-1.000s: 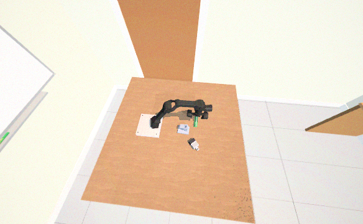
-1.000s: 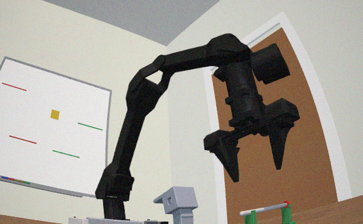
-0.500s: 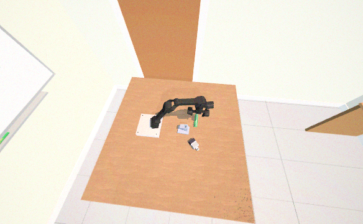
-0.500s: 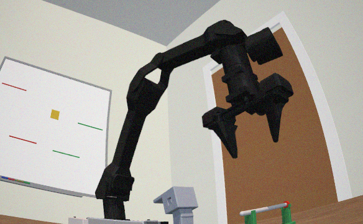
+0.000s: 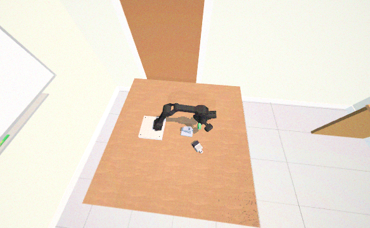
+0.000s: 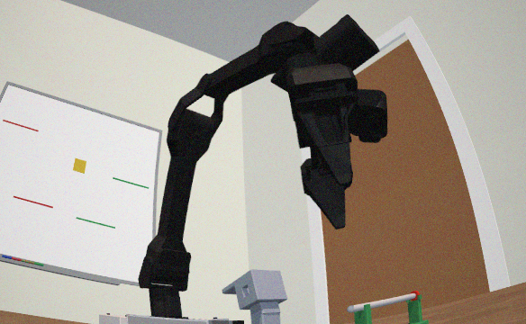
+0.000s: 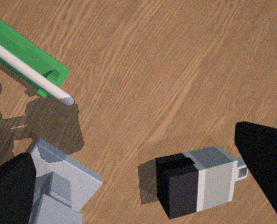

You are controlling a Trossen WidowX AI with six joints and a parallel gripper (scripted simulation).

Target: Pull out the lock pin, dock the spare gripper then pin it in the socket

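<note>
Now: the spare gripper 5 cm behind my gripper tip, 15 cm to the right of it and 12 cm below it. The rest, counted from my gripper tip: grey mount: 13 cm behind, 1 cm to the left, 9 cm below; green stand: 11 cm to the left, 12 cm below.
</note>
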